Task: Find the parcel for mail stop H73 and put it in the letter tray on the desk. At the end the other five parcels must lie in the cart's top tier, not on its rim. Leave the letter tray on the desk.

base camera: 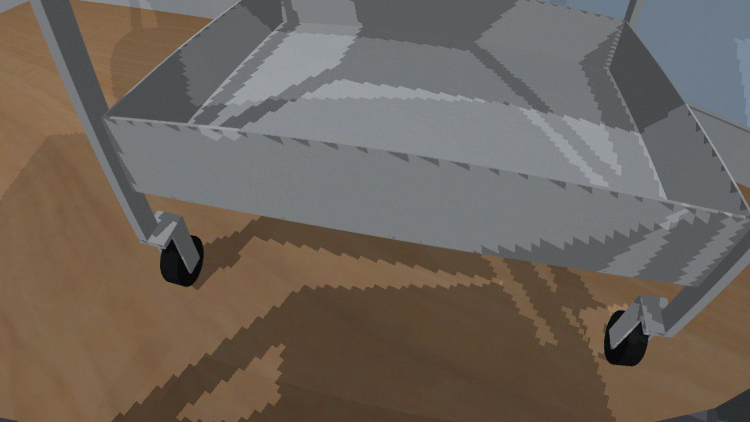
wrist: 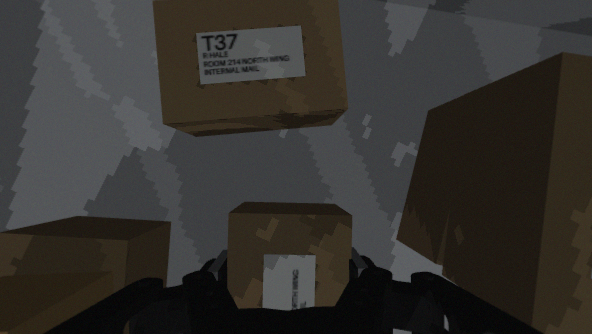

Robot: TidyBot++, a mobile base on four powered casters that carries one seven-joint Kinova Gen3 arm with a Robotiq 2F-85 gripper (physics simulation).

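Places are measured from the arm's base along level axes (x left, y back, z up), in centimetres.
Pixels of known places: gripper, fingertip midpoint: [wrist: 289,265].
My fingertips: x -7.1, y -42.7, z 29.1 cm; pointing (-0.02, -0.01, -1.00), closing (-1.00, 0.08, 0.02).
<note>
For each thing: its top centre in the pictures, then the offset to it from my fingertips. "spot": a spot on its surface instead. Level surfaces: height alone.
- H73 parcel, middle of its top: [wrist: 288,307] dz +2.5, dx +0.2, dy +1.2 cm
- T37 parcel, middle of its top: [wrist: 251,54] dz +2.5, dx +0.9, dy -11.2 cm
- brown parcel, surface spot: [wrist: 147,255] spot: dz +0.5, dx +7.7, dy -1.5 cm
- cart's top tier, its level: dz -2.5 cm
- cart's lower tier, surface spot: [base camera: 314,178] spot: dz -51.5, dx +9.4, dy +13.2 cm
- wooden floor, its level: dz -68.7 cm
The H73 parcel [wrist: 247,240], a brown box, stands between the fingers at the bottom centre of the wrist view. Part of its white label shows; its stop code is hidden by the gripper. My gripper [wrist: 289,265] is shut on it, with a finger against each side. The T37 parcel [wrist: 250,102] lies apart from it, higher in the view, label up. A brown parcel [wrist: 147,255] is at the lower left and a taller one [wrist: 490,150] at the right; their labels do not show. The letter tray and the desk do not show.
The parcels are on the grey floor of the cart's top tier [wrist: 240,167]. The base camera shows the cart's lower tier [base camera: 314,178], a grey walled tray, with a left post [base camera: 78,68] and black casters [base camera: 175,265] [base camera: 629,346] on the wooden floor [base camera: 52,314].
</note>
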